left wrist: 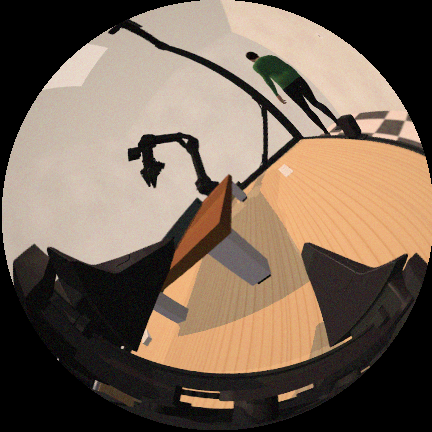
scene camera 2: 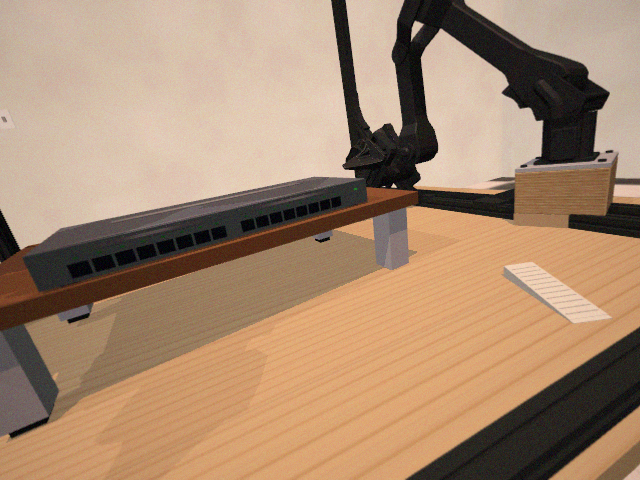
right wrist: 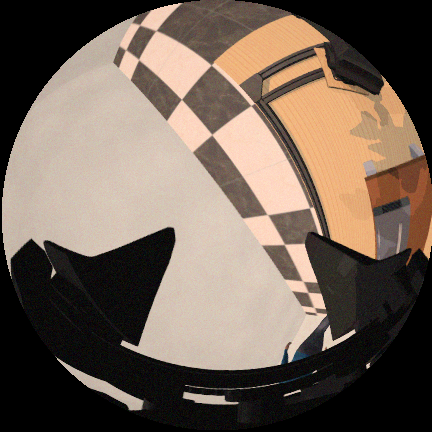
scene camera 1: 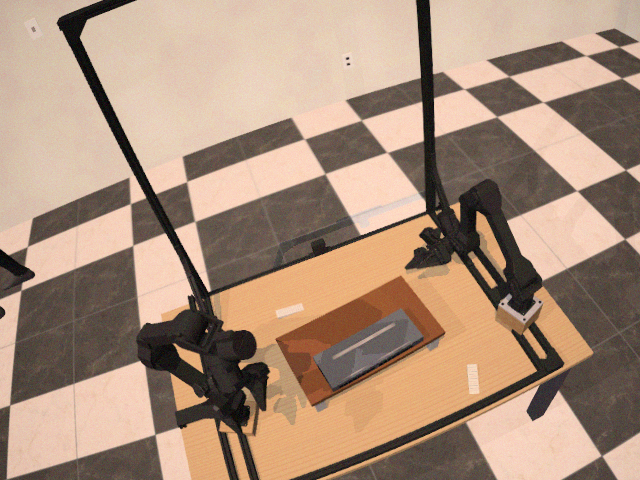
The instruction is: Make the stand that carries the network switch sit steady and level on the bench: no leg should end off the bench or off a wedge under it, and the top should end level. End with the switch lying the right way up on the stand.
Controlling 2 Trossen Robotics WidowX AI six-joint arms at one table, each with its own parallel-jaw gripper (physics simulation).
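Pixels of known places: left gripper, between the fingertips: [left wrist: 241,248] [scene camera 1: 410,268]; right gripper, between the fingertips: [left wrist: 151,186] [right wrist: 244,237] [scene camera 1: 253,422]; left arm's base, origin of its link: [scene camera 2: 566,159] [scene camera 1: 521,303]; right arm's base, origin of its link: [right wrist: 343,68] [scene camera 1: 237,415].
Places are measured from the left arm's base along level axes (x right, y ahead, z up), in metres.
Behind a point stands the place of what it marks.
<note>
The stand [scene camera 1: 385,293] {x 0.319, y 0.257, z 0.016 m} [scene camera 2: 395,197] {x 0.112, y 0.264, z 0.008 m} [left wrist: 205,230] {x 0.315, y 0.195, z 0.016 m} [right wrist: 402,185] {x 0.289, y 0.582, z 0.018 m} has a brown top and grey legs. No wedge shows under a visible leg; whether every foot touches the bench, I cannot tell. The grey network switch [scene camera 1: 369,348] {x 0.205, y 0.425, z 0.040 m} [scene camera 2: 206,219] {x 0.161, y 0.463, z 0.036 m} [right wrist: 392,232] {x 0.223, y 0.499, z 0.042 m} lies flat on it, ports along its front side. One white wedge [scene camera 1: 289,310] {x 0.548, y 0.474, z -0.080 m} [left wrist: 285,170] {x 0.544, y 0.464, z -0.081 m} lies behind the stand. Another wedge [scene camera 1: 473,378] {x -0.031, y 0.249, z -0.080 m} [scene camera 2: 555,291] {x -0.036, y 0.255, z -0.080 m} lies at its front right. My left gripper [scene camera 1: 419,255] [left wrist: 241,248] {x 0.337, y 0.130, z 0.004 m} is open and empty, beyond the stand's back right corner. My right gripper [scene camera 1: 251,419] {x 0.145, y 0.792, z 0.248 m} [right wrist: 244,237] {x 0.145, y 0.792, z 0.248 m} is open and empty, left of the stand.
Black rails [scene camera 1: 392,439] {x -0.002, y 0.541, z -0.066 m} [scene camera 2: 558,408] {x -0.062, y 0.397, z -0.072 m} run along the bench edges. Black frame posts [scene camera 1: 424,103] {x 0.517, y -0.148, z 0.390 m} rise at the back corners. The left arm's wooden base block [scene camera 1: 509,319] {x 0.002, y 0.050, z -0.032 m} [scene camera 2: 563,191] {x -0.007, y 0.050, z -0.035 m} stands at the right. A person in green [left wrist: 280,70] stands beyond the bench in the left wrist view.
</note>
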